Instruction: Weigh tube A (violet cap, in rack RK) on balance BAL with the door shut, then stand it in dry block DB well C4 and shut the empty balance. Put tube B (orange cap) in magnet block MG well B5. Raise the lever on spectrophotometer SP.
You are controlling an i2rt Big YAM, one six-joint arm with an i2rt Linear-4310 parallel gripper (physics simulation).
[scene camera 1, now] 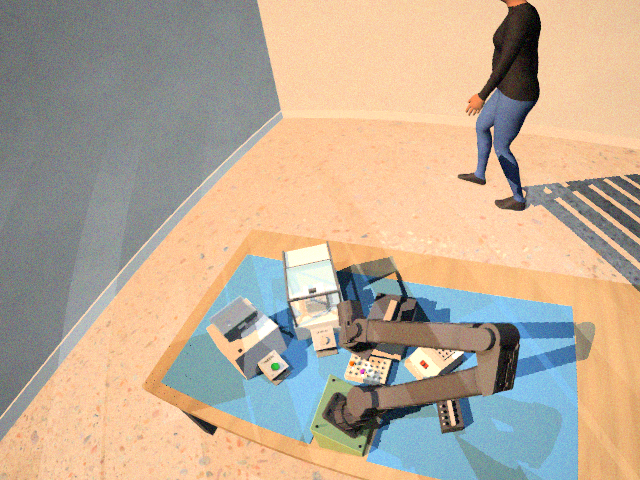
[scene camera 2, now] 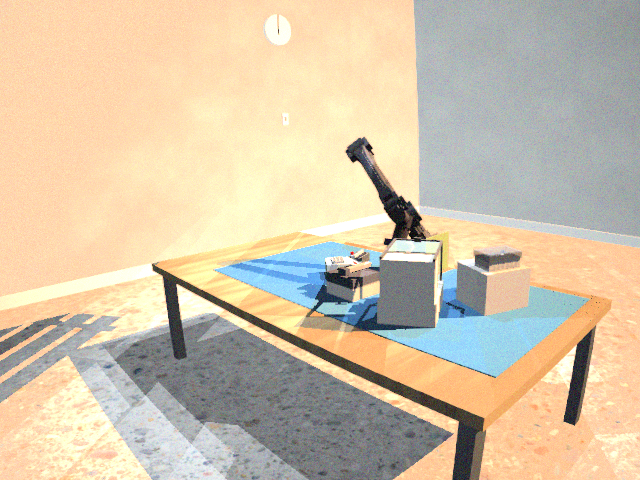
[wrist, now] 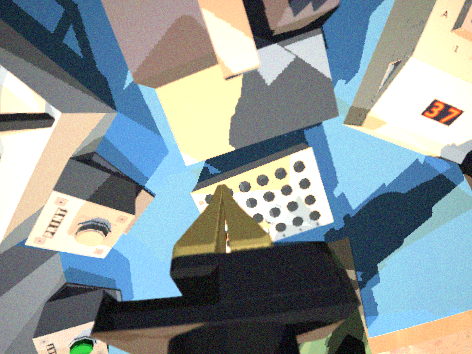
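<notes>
My gripper (wrist: 222, 190) is shut and empty, pointing down over the left part of the white rack RK (wrist: 321, 201) (scene camera 1: 385, 365). In scene camera 1, the orange cap of tube B (scene camera 1: 352, 363) and violet cap of tube A (scene camera 1: 362, 371) show in the rack; the fingers and gripper body hide both in the wrist view. Balance BAL (scene camera 1: 311, 273) (scene camera 2: 408, 291) has a glass chamber; its door state is unclear. Dry block DB (scene camera 1: 418, 361) (wrist: 400, 107) displays 37. A small dark block (scene camera 1: 451, 415), seemingly MG, lies right of my base. SP's identity and lever state are unclear.
A dark device with a tan bar (scene camera 1: 391, 310) stands behind the rack. A grey-lidded instrument (scene camera 1: 263, 338) (scene camera 2: 493, 286) stands at the left in scene camera 1, with a green-button pad (scene camera 1: 271, 364) beside it. The PRINT pad (wrist: 70, 220) stands left of the rack. A person stands beyond the table.
</notes>
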